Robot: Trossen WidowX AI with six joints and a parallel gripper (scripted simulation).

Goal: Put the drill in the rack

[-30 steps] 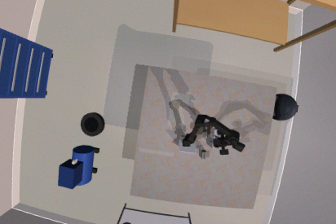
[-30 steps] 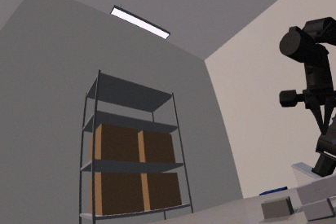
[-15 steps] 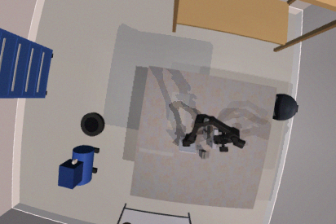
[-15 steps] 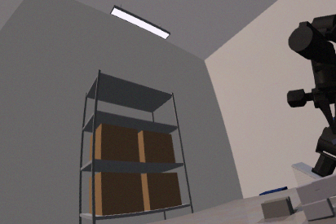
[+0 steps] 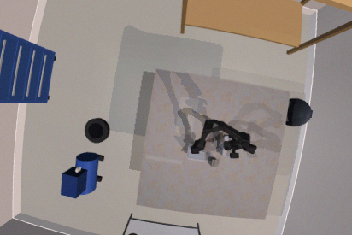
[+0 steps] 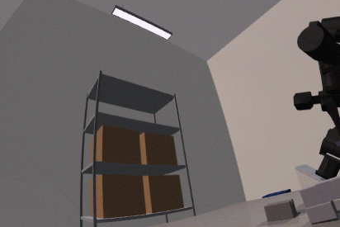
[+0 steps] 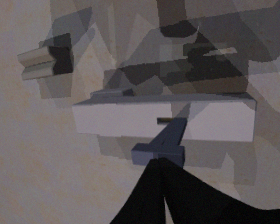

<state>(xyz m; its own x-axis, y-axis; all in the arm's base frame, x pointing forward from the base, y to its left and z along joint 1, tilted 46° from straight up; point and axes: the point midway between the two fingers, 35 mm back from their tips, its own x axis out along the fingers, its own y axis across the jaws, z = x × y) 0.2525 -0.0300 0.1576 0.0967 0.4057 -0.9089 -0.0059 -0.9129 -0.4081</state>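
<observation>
My gripper tip is now 50 mm to the left of the drill and 80 mm above it. The rest, counted from my gripper tip: dark grey block (30 mm to the right, 90 mm below); blue-grey key (30 mm below); rack (80 mm behind, 200 mm to the right, 120 mm below).
</observation>
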